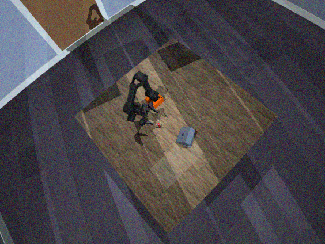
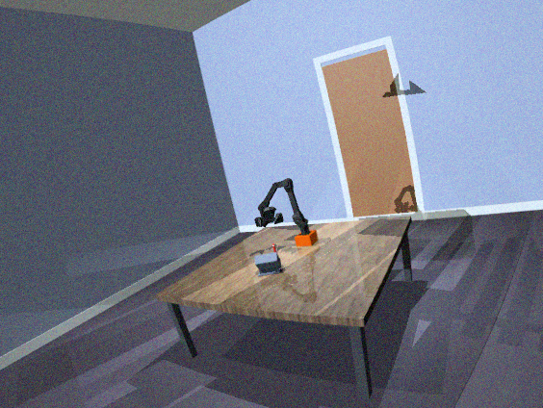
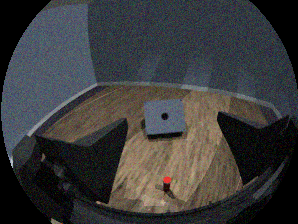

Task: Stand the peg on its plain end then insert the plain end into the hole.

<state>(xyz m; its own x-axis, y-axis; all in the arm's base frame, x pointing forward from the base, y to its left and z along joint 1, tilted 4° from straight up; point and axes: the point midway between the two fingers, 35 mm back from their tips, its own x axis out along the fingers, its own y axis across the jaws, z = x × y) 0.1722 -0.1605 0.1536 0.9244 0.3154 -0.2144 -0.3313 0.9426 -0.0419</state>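
The red peg lies 160 mm below my gripper tip and 10 mm behind it. Also, from my gripper tip: sloped panel: 220 mm ahead, 160 mm below, 70 mm to the left.
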